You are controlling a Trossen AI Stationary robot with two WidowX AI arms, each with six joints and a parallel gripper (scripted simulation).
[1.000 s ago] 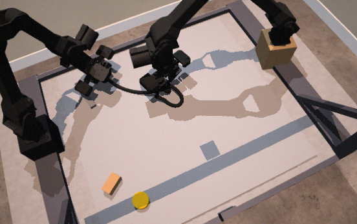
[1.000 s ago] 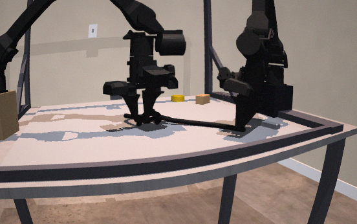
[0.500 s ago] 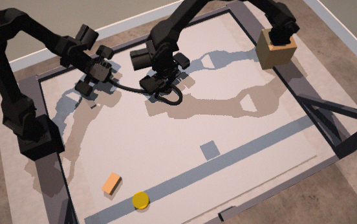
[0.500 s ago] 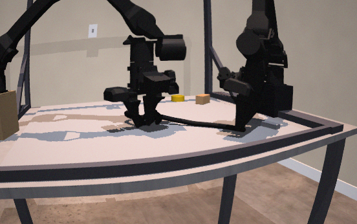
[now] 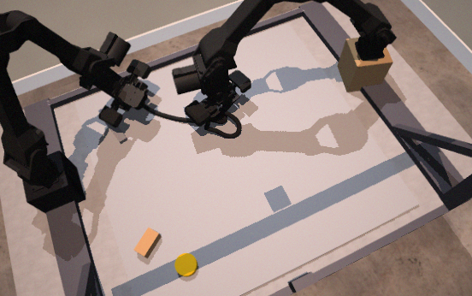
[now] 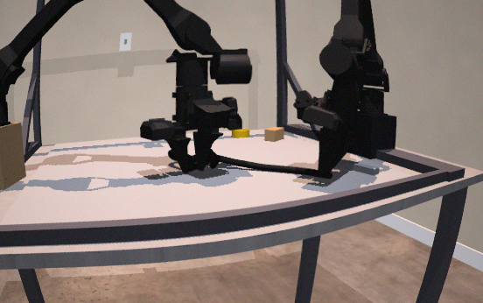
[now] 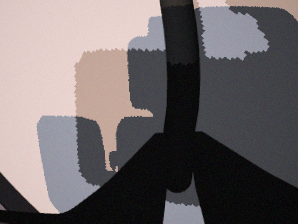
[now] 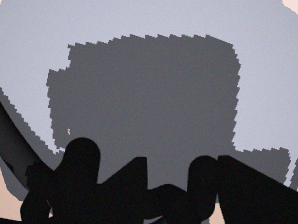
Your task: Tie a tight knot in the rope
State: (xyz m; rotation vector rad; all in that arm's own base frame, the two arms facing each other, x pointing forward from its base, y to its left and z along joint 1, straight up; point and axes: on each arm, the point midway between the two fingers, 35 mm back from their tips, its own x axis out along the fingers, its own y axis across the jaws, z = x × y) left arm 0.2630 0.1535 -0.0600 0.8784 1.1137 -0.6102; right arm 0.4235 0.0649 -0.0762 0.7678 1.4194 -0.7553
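My left hand is 3 cm past the grey bar, 8 cm to the right of it and 3 cm above it. From my left hand the other things lie so: yellow disc (47 cm behind, 2 cm to the left, 3 cm below); orange block (39 cm behind, 9 cm to the left, 2 cm below).
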